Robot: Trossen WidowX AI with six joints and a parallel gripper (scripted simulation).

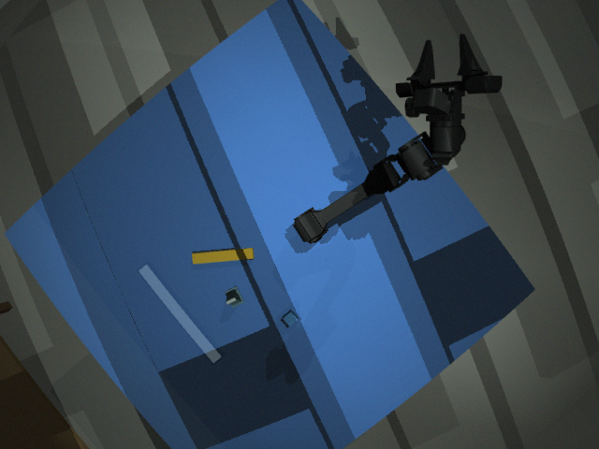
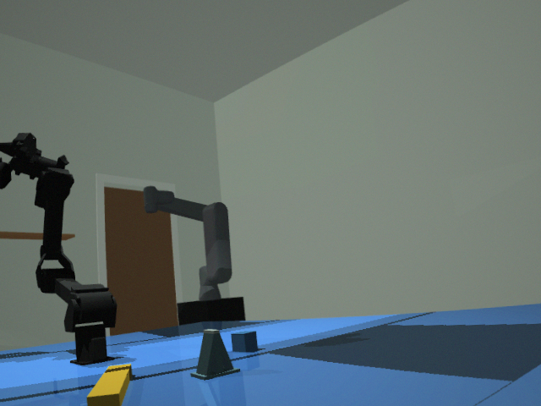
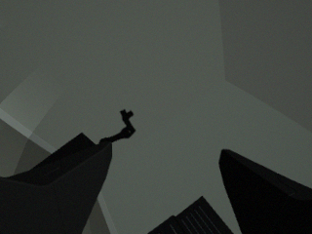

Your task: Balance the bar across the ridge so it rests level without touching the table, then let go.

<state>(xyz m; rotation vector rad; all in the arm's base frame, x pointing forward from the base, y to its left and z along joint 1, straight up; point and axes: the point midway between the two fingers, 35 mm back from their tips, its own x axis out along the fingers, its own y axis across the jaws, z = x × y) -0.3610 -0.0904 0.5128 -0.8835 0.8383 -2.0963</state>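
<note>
My gripper tip is now 660 mm short of the bar, 520 mm above it and 20 mm to the right of it. The rest, counted from my gripper tip: blue cube 610 mm ahead, 510 mm below, 300 mm to the left.
</note>
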